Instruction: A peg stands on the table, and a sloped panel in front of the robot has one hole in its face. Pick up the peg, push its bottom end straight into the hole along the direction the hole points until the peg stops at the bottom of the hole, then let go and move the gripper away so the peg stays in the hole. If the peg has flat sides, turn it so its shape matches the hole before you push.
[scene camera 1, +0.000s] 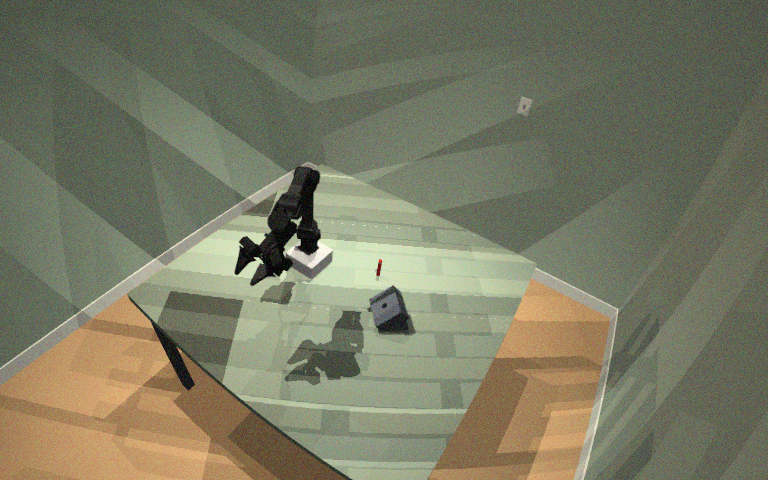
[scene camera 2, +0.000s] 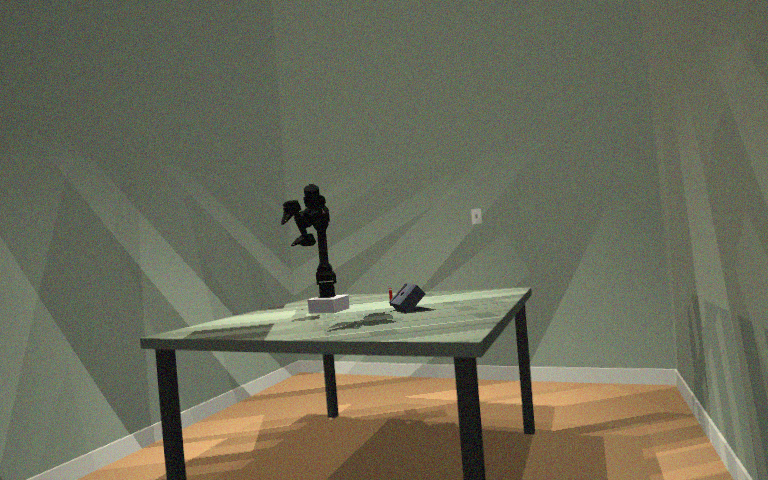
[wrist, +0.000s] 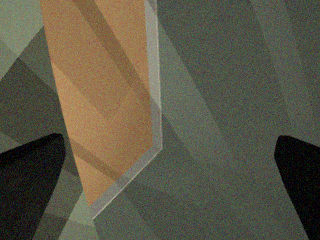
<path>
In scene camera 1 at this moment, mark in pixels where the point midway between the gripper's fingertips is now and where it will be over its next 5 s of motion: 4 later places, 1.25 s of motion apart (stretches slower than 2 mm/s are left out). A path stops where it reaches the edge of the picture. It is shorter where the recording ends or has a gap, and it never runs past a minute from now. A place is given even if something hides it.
My gripper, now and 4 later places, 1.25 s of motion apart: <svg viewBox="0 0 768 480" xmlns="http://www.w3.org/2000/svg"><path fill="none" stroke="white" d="M243 280L324 303L375 289L383 262L381 262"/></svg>
</path>
